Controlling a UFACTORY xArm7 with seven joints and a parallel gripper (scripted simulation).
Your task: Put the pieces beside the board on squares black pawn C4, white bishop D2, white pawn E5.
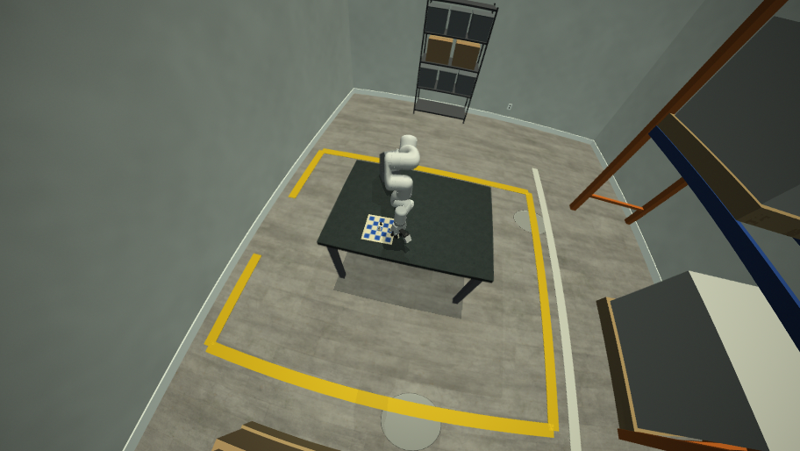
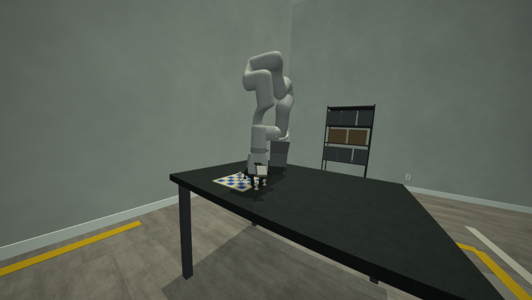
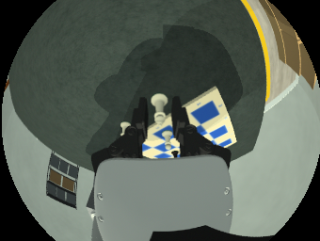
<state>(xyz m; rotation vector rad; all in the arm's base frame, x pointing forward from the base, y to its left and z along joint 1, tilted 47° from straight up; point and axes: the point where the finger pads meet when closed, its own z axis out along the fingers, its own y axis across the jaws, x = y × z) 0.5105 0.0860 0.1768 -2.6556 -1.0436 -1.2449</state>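
The white piece lies 140 mm to the right of my hand and 20 mm behind it. From my hand the other things lie so: black pawn 140 mm to the right, 70 mm behind, 10 mm below; then cream chessboard 140 mm to the right, 30 mm below, 30 mm behind.
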